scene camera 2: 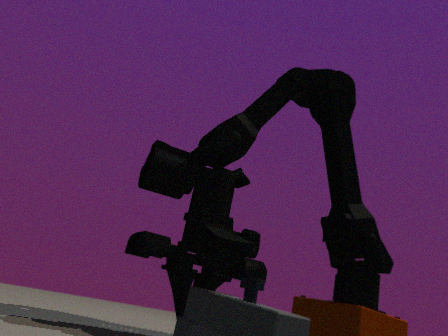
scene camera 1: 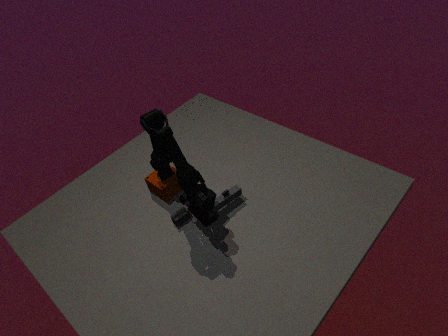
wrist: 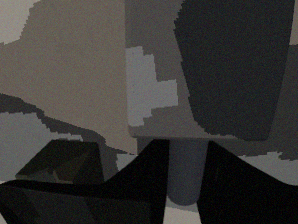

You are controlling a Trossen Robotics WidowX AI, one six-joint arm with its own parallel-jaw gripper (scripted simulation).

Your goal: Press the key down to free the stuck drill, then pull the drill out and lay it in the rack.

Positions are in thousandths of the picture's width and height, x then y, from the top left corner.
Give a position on a grey block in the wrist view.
At 633, 346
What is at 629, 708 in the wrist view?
A drill.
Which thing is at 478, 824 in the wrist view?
The gripper.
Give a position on a rack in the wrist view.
206, 721
